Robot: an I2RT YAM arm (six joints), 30 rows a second.
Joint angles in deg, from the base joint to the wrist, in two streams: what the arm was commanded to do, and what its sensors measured. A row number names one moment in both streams.
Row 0, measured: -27.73, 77.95, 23.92, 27.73, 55.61, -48.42
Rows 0 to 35, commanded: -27.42, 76.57, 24.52, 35.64, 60.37, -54.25; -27.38, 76.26, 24.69, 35.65, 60.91, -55.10; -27.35, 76.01, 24.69, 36.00, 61.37, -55.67; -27.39, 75.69, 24.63, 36.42, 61.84, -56.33; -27.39, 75.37, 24.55, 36.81, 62.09, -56.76; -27.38, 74.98, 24.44, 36.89, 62.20, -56.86; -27.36, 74.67, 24.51, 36.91, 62.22, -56.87; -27.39, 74.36, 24.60, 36.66, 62.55, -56.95; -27.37, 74.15, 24.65, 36.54, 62.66, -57.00; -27.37, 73.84, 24.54, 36.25, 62.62, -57.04; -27.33, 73.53, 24.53, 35.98, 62.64, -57.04; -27.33, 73.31, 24.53, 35.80, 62.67, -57.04; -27.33, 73.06, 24.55, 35.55, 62.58, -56.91; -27.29, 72.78, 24.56, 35.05, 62.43, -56.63; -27.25, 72.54, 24.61, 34.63, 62.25, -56.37; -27.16, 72.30, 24.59, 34.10, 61.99, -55.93; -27.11, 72.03, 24.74, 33.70, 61.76, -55.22; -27.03, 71.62, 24.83, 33.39, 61.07, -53.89; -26.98, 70.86, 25.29, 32.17, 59.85, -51.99; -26.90, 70.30, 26.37, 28.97, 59.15, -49.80; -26.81, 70.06, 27.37, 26.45, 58.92, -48.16; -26.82, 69.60, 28.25, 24.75, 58.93, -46.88; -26.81, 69.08, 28.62, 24.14, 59.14, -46.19; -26.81, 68.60, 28.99, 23.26, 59.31, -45.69; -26.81, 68.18, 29.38, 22.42, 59.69, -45.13; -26.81, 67.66, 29.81, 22.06, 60.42, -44.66; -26.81, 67.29, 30.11, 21.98, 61.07, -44.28; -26.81, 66.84, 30.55, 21.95, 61.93, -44.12; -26.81, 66.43, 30.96, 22.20, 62.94, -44.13; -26.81, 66.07, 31.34, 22.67, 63.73, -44.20; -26.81, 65.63, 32.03, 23.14, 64.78, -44.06; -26.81, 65.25, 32.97, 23.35, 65.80, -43.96; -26.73, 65.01, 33.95, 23.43, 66.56, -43.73; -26.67, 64.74, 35.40, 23.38, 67.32, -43.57; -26.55, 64.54, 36.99, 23.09, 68.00, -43.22; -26.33, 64.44, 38.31, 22.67, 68.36, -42.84
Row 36, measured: -26.79, 65.12, 35.51, 20.71, 64.31, -44.73
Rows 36 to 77, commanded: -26.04, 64.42, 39.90, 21.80, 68.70, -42.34; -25.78, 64.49, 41.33, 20.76, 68.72, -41.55; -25.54, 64.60, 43.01, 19.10, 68.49, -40.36; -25.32, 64.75, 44.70, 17.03, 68.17, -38.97; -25.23, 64.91, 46.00, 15.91, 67.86, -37.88; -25.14, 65.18, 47.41, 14.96, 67.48, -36.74; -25.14, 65.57, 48.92, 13.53, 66.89, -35.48; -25.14, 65.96, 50.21, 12.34, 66.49, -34.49; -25.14, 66.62, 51.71, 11.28, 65.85, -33.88; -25.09, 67.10, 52.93, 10.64, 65.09, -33.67; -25.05, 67.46, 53.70, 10.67, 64.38, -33.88; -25.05, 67.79, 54.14, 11.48, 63.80, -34.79; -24.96, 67.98, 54.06, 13.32, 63.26, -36.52; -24.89, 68.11, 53.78, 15.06, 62.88, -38.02; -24.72, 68.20, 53.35, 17.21, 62.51, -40.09; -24.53, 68.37, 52.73, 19.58, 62.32, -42.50; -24.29, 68.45, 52.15, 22.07, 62.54, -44.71; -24.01, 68.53, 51.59, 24.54, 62.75, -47.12; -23.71, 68.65, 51.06, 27.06, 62.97, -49.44; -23.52, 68.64, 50.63, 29.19, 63.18, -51.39; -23.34, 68.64, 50.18, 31.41, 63.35, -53.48; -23.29, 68.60, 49.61, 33.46, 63.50, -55.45; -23.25, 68.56, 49.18, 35.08, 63.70, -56.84; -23.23, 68.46, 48.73, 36.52, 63.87, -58.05; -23.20, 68.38, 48.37, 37.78, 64.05, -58.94; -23.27, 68.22, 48.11, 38.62, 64.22, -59.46; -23.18, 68.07, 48.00, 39.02, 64.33, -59.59; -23.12, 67.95, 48.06, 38.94, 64.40, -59.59; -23.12, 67.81, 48.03, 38.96, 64.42, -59.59; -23.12, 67.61, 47.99, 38.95, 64.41, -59.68; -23.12, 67.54, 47.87, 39.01, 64.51, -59.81; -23.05, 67.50, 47.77, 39.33, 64.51, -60.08; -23.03, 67.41, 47.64, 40.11, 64.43, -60.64; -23.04, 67.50, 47.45, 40.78, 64.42, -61.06; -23.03, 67.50, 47.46, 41.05, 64.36, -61.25; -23.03, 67.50, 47.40, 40.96, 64.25, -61.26; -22.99, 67.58, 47.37, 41.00, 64.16, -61.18; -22.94, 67.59, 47.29, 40.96, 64.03, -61.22; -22.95, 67.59, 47.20, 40.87, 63.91, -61.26; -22.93, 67.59, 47.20, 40.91, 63.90, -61.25; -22.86, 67.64, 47.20, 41.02, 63.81, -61.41; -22.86, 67.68, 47.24, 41.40, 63.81, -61.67
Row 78, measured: -23.03, 67.77, 47.22, 35.73, 63.24, -60.58
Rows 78 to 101, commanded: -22.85, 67.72, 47.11, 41.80, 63.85, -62.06; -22.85, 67.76, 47.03, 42.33, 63.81, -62.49; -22.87, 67.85, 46.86, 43.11, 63.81, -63.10; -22.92, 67.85, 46.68, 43.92, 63.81, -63.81; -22.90, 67.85, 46.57, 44.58, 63.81, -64.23; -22.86, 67.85, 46.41, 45.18, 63.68, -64.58; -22.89, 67.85, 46.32, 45.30, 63.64, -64.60; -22.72, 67.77, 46.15, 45.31, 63.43, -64.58; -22.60, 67.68, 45.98, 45.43, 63.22, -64.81; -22.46, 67.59, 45.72, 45.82, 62.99, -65.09; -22.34, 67.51, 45.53, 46.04, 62.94, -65.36; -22.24, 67.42, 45.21, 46.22, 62.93, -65.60; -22.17, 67.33, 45.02, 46.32, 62.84, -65.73; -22.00, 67.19, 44.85, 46.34, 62.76, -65.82; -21.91, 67.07, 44.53, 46.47, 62.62, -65.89; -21.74, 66.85, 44.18, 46.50, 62.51, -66.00; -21.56, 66.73, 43.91, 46.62, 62.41, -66.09; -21.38, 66.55, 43.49, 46.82, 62.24, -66.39; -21.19, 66.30, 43.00, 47.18, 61.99, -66.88; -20.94, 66.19, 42.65, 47.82, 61.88, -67.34; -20.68, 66.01, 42.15, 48.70, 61.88, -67.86; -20.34, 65.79, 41.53, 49.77, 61.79, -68.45; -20.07, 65.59, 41.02, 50.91, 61.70, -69.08; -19.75, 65.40, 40.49, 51.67, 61.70, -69.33
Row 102, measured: -20.95, 66.11, 41.23, 44.49, 63.07, -67.07
